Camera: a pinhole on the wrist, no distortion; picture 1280 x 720 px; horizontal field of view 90.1 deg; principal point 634.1 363.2 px. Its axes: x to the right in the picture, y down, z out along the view. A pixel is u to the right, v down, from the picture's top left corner.
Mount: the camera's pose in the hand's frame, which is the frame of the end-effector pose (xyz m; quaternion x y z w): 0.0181 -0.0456 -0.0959 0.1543 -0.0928 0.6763 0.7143
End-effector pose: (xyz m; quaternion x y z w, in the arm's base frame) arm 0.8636 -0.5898 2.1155 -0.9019 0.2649 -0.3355 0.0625
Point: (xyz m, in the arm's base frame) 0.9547 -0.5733 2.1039
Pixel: 850.3 325.3
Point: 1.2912 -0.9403 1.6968
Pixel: 1200.6 235.7
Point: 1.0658 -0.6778 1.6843
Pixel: 1093.4 569.2
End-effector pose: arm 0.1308 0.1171 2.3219 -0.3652 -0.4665 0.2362 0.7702
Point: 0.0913 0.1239 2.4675
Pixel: 648.6 250.6
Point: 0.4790 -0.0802 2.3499
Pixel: behind the camera
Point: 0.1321 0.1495 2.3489
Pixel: 1200.0 311.7
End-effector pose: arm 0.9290 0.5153 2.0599 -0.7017 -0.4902 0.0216 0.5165
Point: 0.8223 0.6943 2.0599
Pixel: 815.4 298.1
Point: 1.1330 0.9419 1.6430
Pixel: outside the picture
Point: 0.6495 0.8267 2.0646
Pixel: 675.2 335.0
